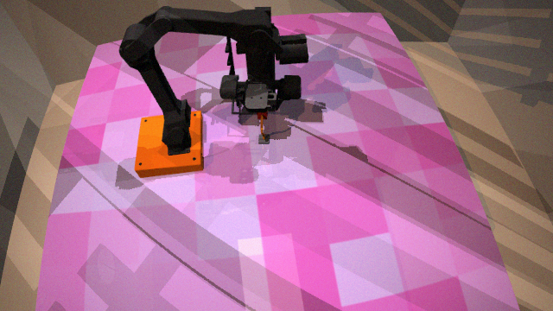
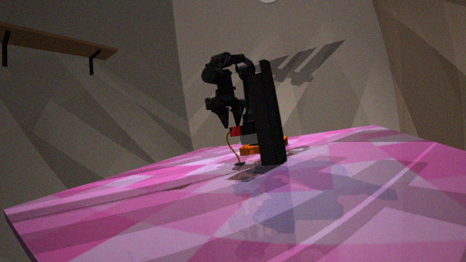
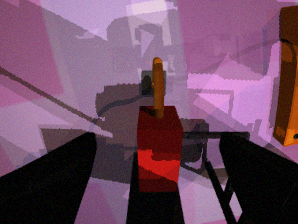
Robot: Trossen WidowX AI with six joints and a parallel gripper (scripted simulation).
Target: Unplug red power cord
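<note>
Right now the red plug is 4 cm to the left of my gripper tip and 1 cm below it.
</note>
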